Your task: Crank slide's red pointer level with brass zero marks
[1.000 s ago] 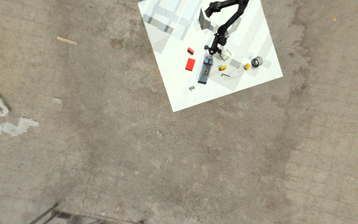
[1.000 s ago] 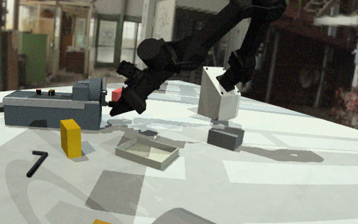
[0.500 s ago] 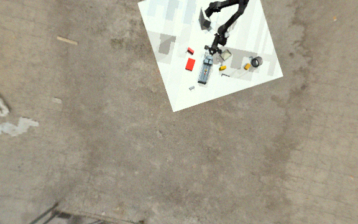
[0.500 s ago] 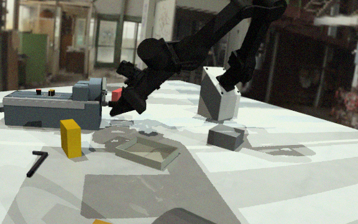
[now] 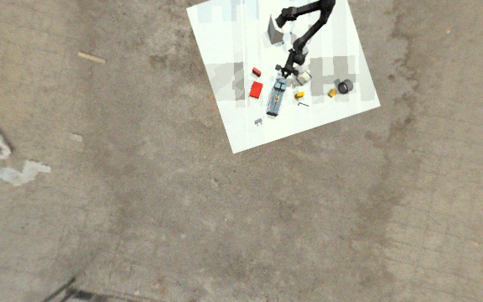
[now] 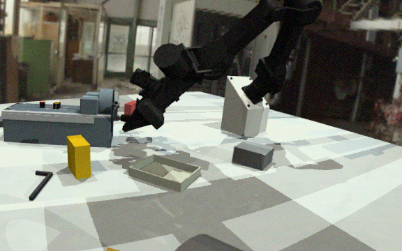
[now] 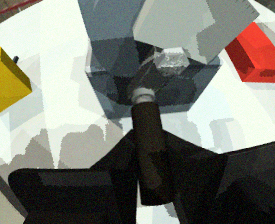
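My gripper tip is 10 mm past the dark crank handle, 10 mm to the right of it and 30 mm below it. From my gripper tip the other things lie so: red pointer: 140 mm ahead, 140 mm to the right, 50 mm above; shallow grey tray: 50 mm ahead, 180 mm to the left, 30 mm below; yellow block: 170 mm ahead, 70 mm to the left.
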